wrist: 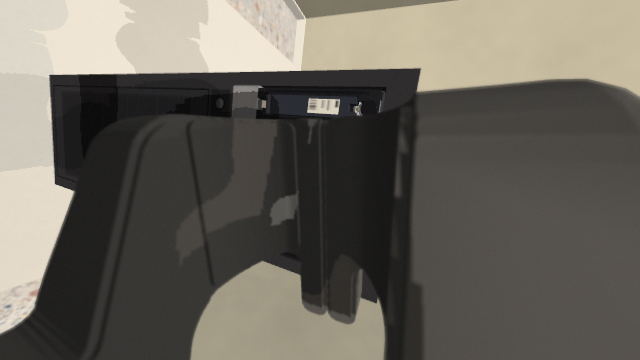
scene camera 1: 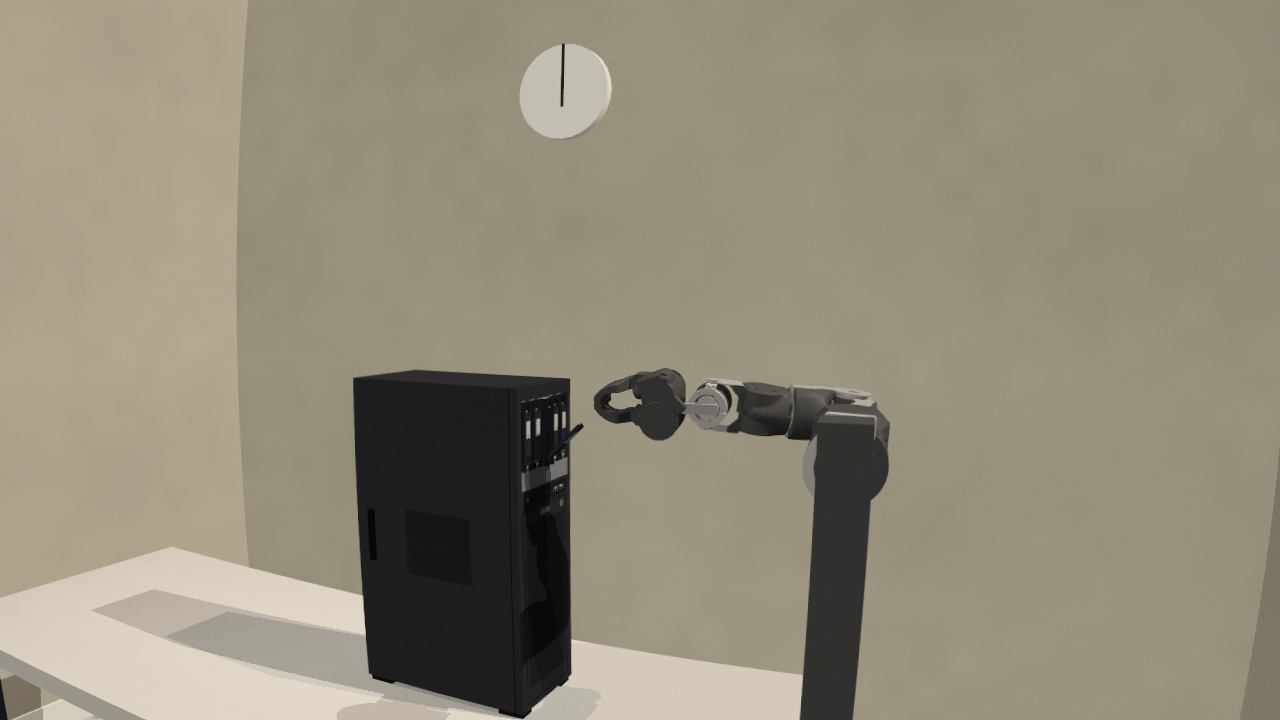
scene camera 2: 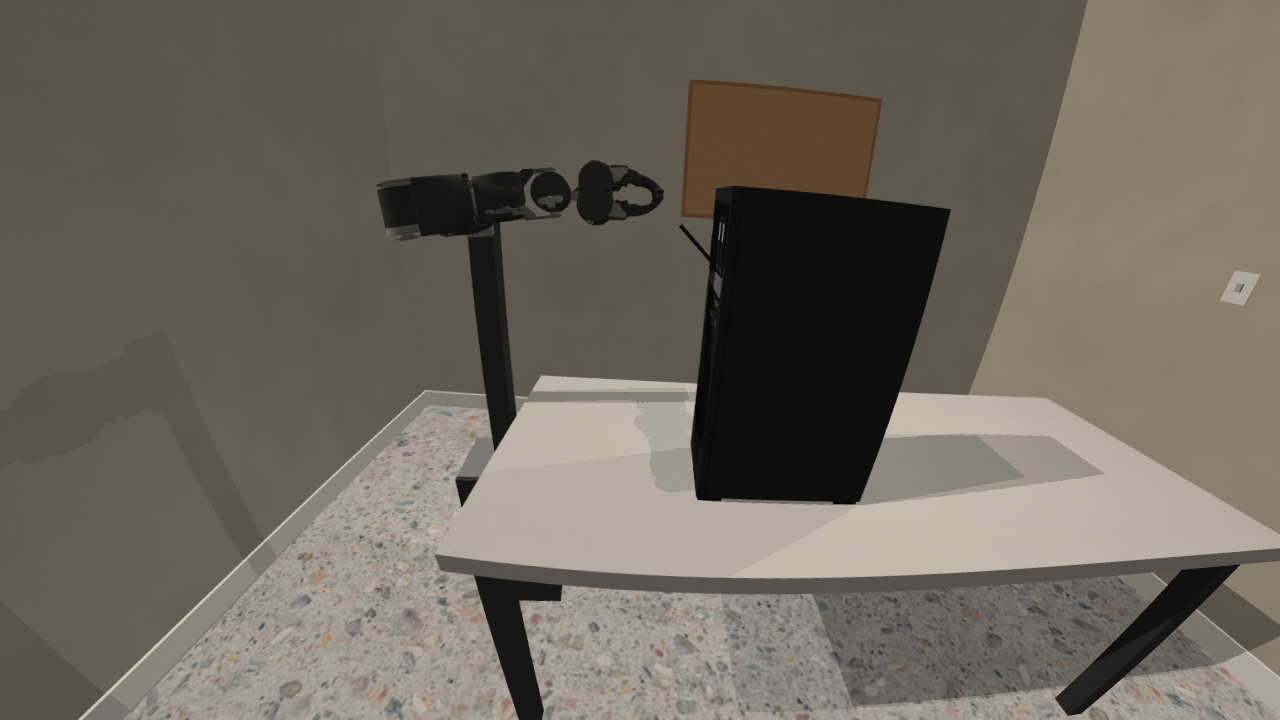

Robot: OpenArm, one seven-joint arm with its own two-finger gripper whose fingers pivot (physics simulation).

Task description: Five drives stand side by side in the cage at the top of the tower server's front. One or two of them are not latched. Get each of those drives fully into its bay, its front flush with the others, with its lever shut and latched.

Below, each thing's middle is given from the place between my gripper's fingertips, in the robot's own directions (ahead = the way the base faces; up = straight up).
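Labels:
There is the black tower server (scene camera 1: 466, 581), which I see 3 cm to the right of my hand, 25 cm ahead of it and 25 cm below it.

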